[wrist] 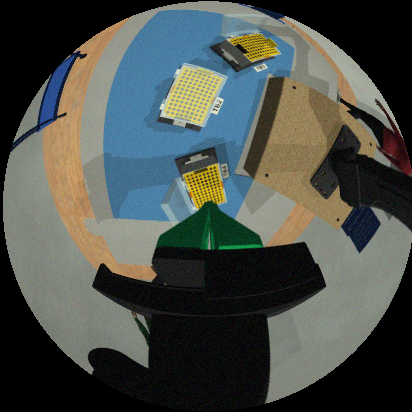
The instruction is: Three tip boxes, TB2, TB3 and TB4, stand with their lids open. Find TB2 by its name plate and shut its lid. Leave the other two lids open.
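Where they show: gripper, fingertip midpoint: (208, 206); arm's base at its link origin: (337, 161).
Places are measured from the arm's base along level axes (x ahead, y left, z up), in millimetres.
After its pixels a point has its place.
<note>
TB2 (194, 96) @(x 309, y 75, z -116 mm) stands mid-mat in the wrist view, its name plate (217, 105) @(x 245, y 61, z -191 mm) readable on its right. Its clear lid lies over the yellow tip rack, which looks pale through it. The upper box (255, 47) @(x 265, y -137, z -134 mm), with a small plate (260, 67) @(x 205, y -120, z -191 mm) that seems to read TB3, has its clear lid (245, 23) standing open behind it. The lower box (204, 184) @(x 201, y 248, z -136 mm), its plate (224, 170) @(x 142, y 214, z -191 mm) too small to read surely, has its clear lid (172, 202) @(x 271, y 282, z -84 mm) open to the left. My gripper (208, 206) @(x 270, y 180, z 44 mm) is shut and empty; its green fingertips overlap the lower box's near edge in view.
The boxes stand on a blue mat (125, 115) @(x 442, y 152, z -193 mm). A brown board or block (300, 115) @(x 103, y -26, z -89 mm) with a black bracket (327, 170) @(x 12, y 42, z -7 mm) and a black arm stands at the right. A blue frame (54, 95) is beyond the wooden edge at the left. A dark blue panel (361, 229) lies at the lower right.
</note>
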